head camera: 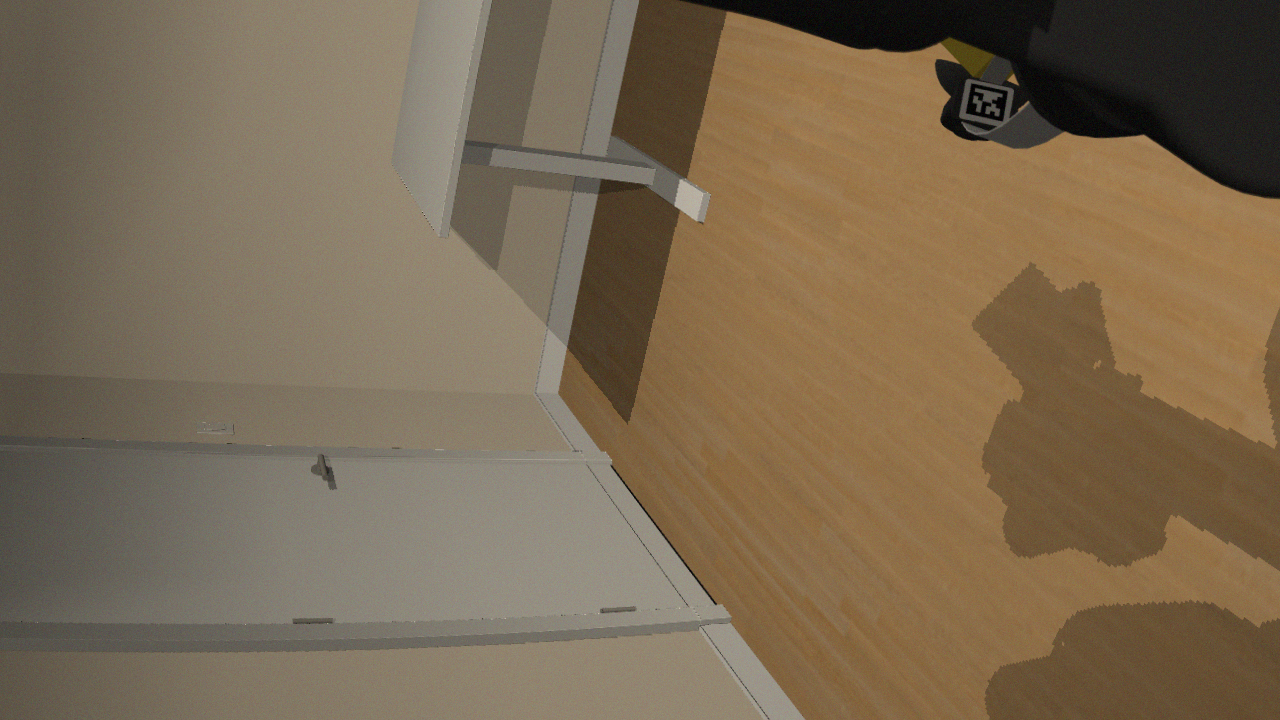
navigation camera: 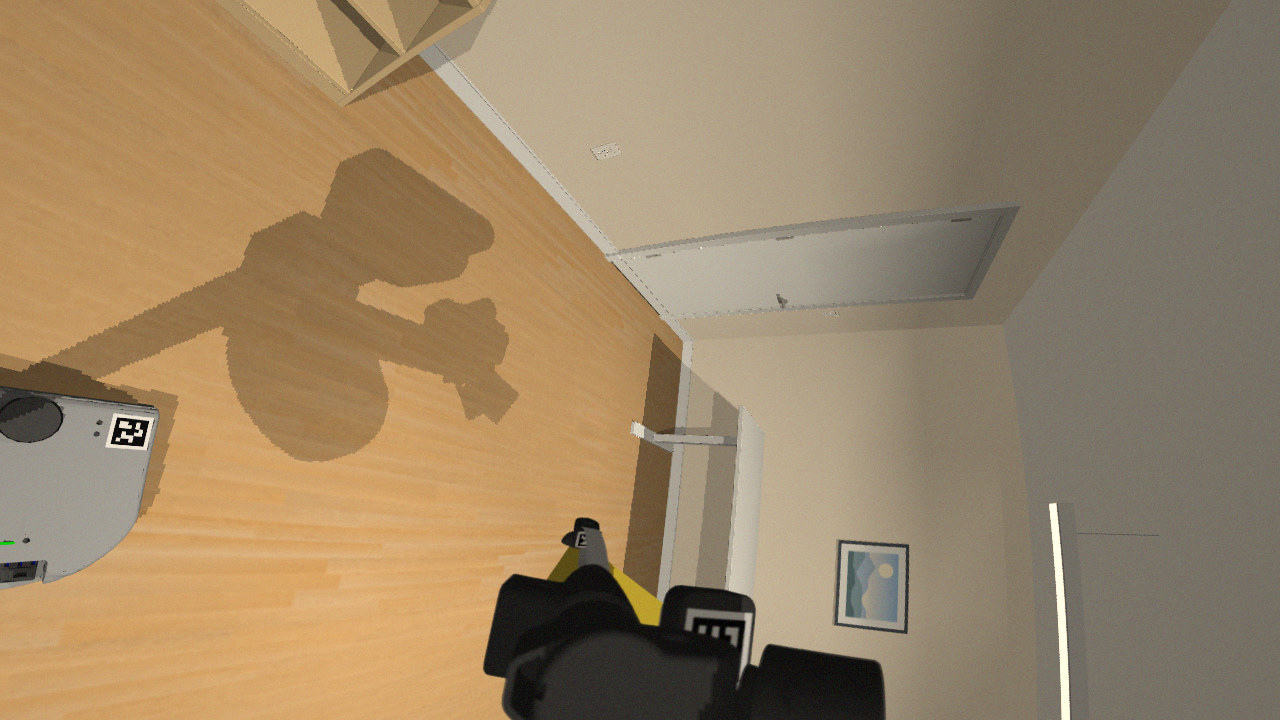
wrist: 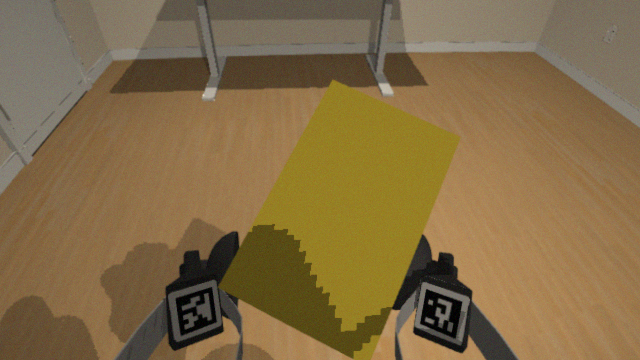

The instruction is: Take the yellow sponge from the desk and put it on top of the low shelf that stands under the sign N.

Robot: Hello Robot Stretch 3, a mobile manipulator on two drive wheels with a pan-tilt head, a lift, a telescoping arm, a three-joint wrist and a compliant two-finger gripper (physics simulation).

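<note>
My gripper (navigation camera: 574,587), (wrist: 322,257). Yellow sponge (navigation camera: 647,607), (wrist: 327,254). White desk (navigation camera: 740,575). White door (wrist: 50,79).
</note>
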